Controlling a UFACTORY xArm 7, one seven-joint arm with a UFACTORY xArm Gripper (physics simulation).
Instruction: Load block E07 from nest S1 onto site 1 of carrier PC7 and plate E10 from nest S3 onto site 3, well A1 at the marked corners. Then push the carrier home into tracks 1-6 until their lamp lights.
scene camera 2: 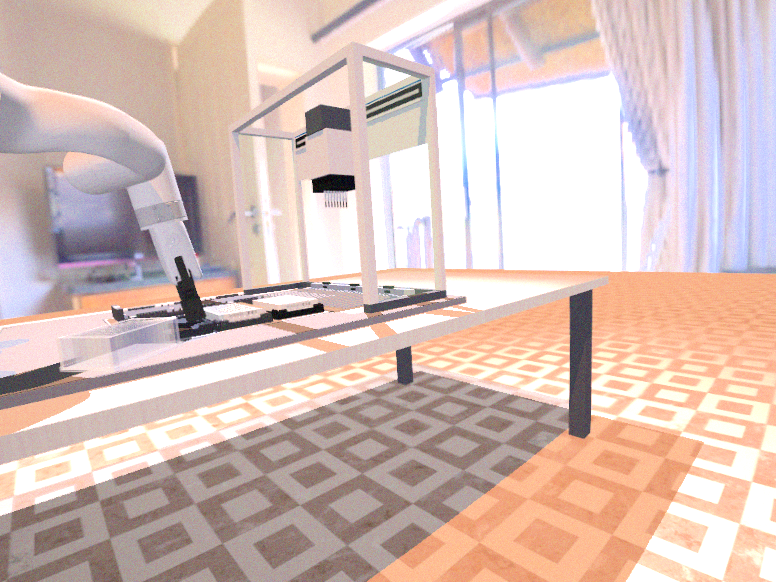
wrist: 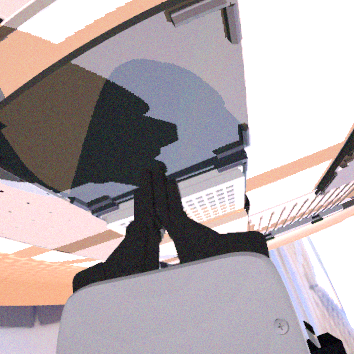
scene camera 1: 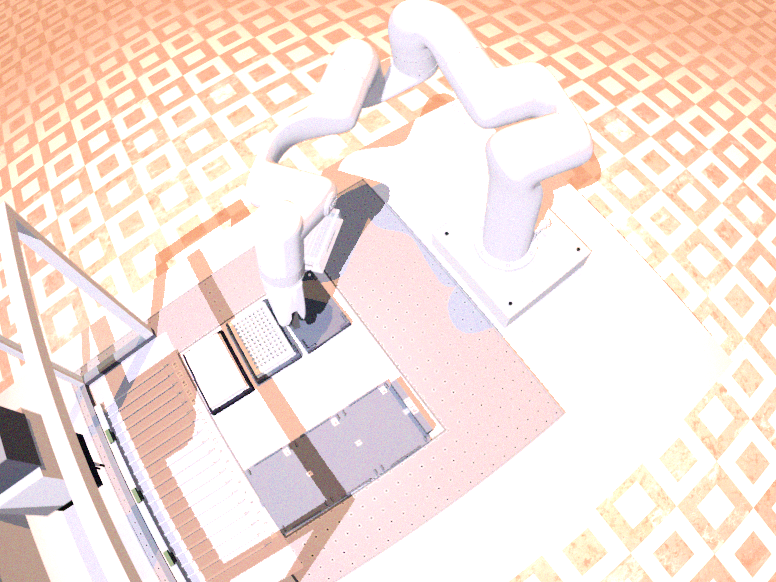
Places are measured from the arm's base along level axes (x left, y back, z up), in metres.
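Pixels of known places: gripper, fingertip midpoint: (scene camera 2: 197,319) (wrist: 155,179) (scene camera 1: 288,321); arm's base, link origin: (scene camera 1: 505,242).
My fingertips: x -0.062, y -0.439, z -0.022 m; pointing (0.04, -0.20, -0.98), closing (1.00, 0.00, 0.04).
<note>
Ahead of a thing's pixels: the offset from my fingertips to its top centre. "spot": to the spot under its first point.
My gripper (scene camera 2: 193,313) (wrist: 155,179) is shut with nothing between its fingers, low over an empty dark nest @(dz +0.003, dx -0.004, dy +0.045 m) (scene camera 1: 332,322) (wrist: 205,55). In scene camera 1 the hand hides its fingertips. A white plate with a grid of wells @(spot: dz +0.001, dx +0.010, dy -0.057 m) (scene camera 1: 263,338) (scene camera 2: 233,311) (wrist: 210,200) sits in the middle nest, beside the empty one. A plain white-topped piece @(dz +0.011, dx +0.027, dy -0.170 m) (scene camera 1: 216,372) (scene camera 2: 285,302) sits in the nest beyond it. The grey carrier @(dz +0.015, dx +0.271, dy -0.028 m) (scene camera 1: 376,422) lies flat, with no labware on it, in front of the ribbed tracks @(spot: dz -0.011, dx +0.232, dy -0.260 m) (scene camera 1: 216,488). Block, plate, nest and site labels are too small to read.
A clear open box @(dz +0.027, dx -0.144, dy +0.113 m) (scene camera 1: 322,241) (scene camera 2: 119,344) stands beside the empty nest, close to the arm. A white gantry frame (scene camera 1: 87,291) (scene camera 2: 364,187) stands over the tracks' far end, with a pipetting head @(dz +0.387, dx +0.182, dy -0.380 m) (scene camera 2: 330,153). Small green blocks @(spot: dz +0.007, dx +0.186, dy -0.417 m) (scene camera 1: 136,494) line the tracks' far rail.
</note>
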